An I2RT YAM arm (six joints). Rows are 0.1 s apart.
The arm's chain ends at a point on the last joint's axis. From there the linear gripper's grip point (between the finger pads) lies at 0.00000 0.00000 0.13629 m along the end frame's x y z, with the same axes.
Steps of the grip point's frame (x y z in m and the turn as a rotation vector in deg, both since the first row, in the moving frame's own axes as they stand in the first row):
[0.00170, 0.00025, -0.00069, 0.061, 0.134, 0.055]
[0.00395, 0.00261, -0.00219, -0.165, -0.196, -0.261]
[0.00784, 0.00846, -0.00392, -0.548, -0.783, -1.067]
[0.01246, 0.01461, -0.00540, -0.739, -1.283, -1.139]
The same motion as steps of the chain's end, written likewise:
[0.00138, 0.00039, -0.00069, 0.061, 0.134, 0.055]
[0.00442, 0.00222, -0.00219, -0.165, -0.196, -0.261]
[0.00969, 0.00714, -0.00390, -0.548, -0.783, -1.067]
[0.01549, 0.01282, -0.00535, -0.739, -1.283, -1.139]

